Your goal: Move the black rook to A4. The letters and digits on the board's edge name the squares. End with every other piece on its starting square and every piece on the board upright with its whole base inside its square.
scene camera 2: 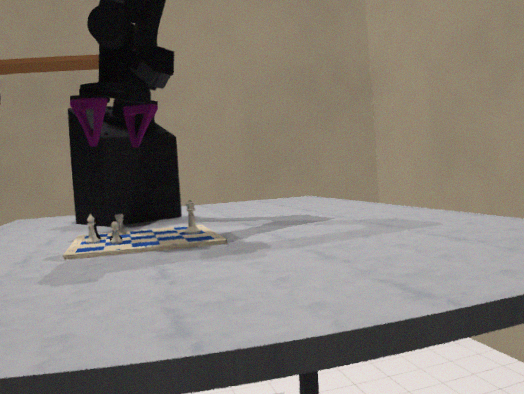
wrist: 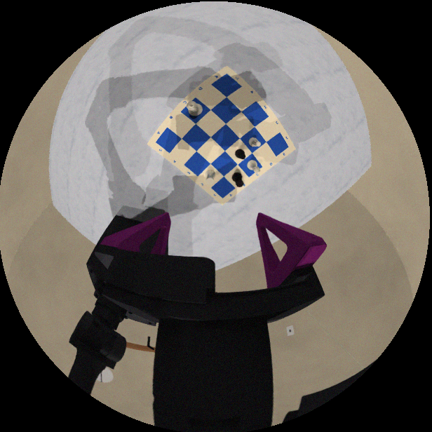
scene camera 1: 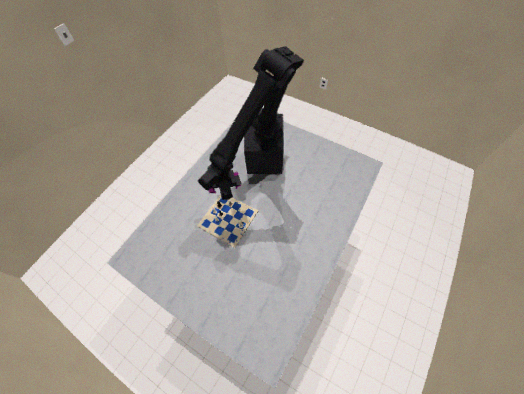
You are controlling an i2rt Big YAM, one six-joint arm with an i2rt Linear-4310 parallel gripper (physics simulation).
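Seen in the pictures: gripper, fingertip midpoint: [scene camera 2: 115, 146]; arm's base, link origin: [scene camera 1: 268, 130].
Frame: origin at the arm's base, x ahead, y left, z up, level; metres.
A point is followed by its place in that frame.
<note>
The chessboard [scene camera 1: 234, 244] @(x 0.499, y 0.153, z -0.228 m) [scene camera 2: 150, 249] @(x 0.519, y 0.057, z -0.231 m) [wrist: 152, 145] lies on the table. Two black pieces stand on it: one piece [wrist: 237, 178] on B1 and the other piece [wrist: 240, 154] on C2. Which is the black rook I cannot tell; in scene camera 2 both are mostly hidden behind white pieces. A4 [wrist: 182, 152] is a bare cream square near the board's left corner in the wrist view. My gripper [scene camera 2: 115, 145] @(x 0.349, y 0.003, z -0.082 m) [wrist: 213, 217] is open and empty, high above the table, over the robot-base side of the board, with its fingers pointing down.
A white bishop [scene camera 2: 92, 230] @(x 0.425, y -0.033, z -0.210 m) [wrist: 253, 166] stands on C1, a white pawn [scene camera 2: 116, 233] @(x 0.453, y 0.006, z -0.214 m) [wrist: 254, 142] on D2, a white rook-like piece [scene camera 2: 119, 222] @(x 0.344, y 0.000, z -0.208 m) [wrist: 210, 174] on A2, and a tall white king [scene camera 2: 191, 218] @(x 0.408, y 0.118, z -0.205 m) [wrist: 194, 108] on C5. The black robot base [scene camera 2: 125, 180] @(x 0.115, y -0.006, z -0.140 m) is behind the board.
</note>
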